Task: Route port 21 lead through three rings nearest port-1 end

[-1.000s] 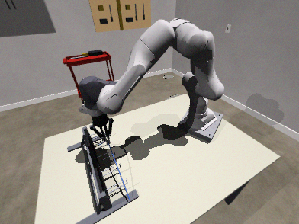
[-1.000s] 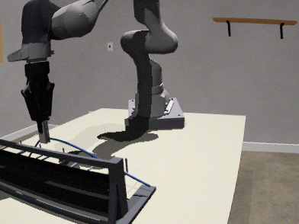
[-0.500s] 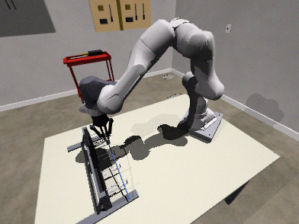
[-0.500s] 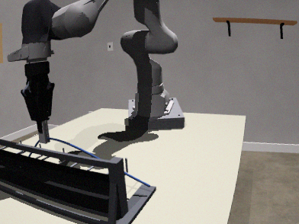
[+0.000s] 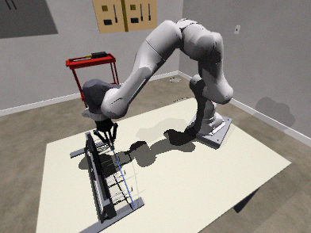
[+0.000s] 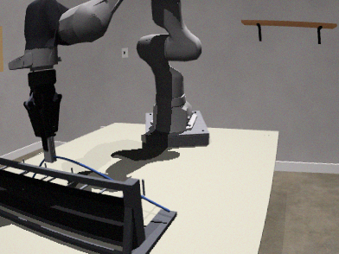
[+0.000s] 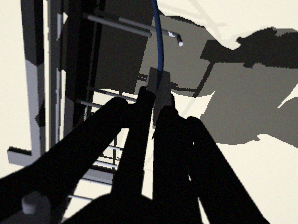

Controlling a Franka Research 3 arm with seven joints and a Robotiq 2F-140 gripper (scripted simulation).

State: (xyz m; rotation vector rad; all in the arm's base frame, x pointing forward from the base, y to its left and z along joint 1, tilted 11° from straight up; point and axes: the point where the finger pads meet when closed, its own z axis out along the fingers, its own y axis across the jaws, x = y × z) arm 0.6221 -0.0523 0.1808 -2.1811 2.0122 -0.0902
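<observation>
Right now the dark rack is 10 cm ahead of my hand, 7 cm to the left of it and 8 cm below it.
</observation>
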